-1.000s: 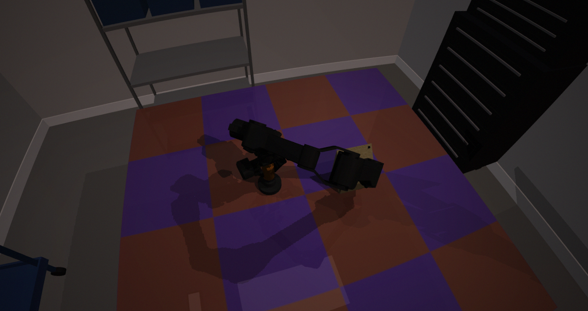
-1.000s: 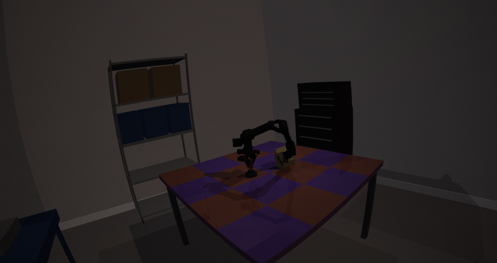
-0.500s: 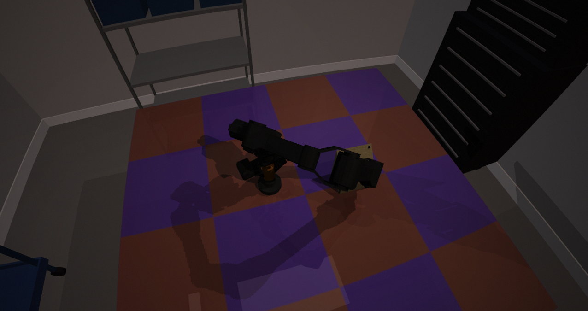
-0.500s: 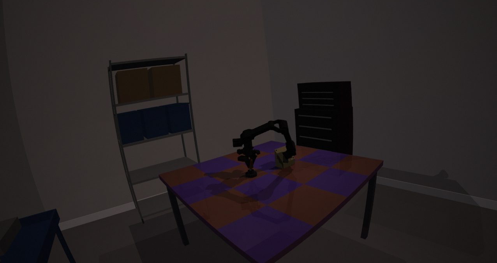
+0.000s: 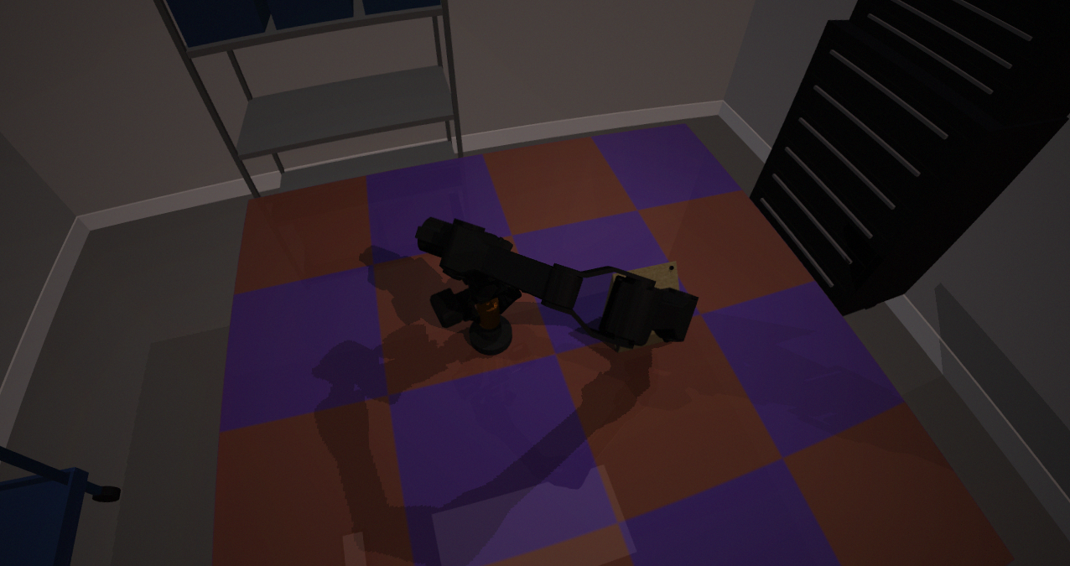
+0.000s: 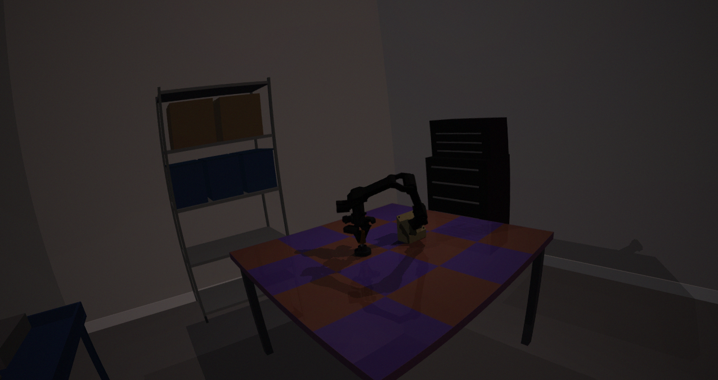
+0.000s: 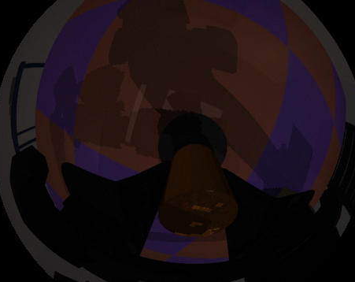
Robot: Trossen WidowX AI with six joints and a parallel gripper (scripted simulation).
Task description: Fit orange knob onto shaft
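The orange knob lies 3 cm above my gripper tip. Round my gripper tip: dark round pedestal 4 cm below.
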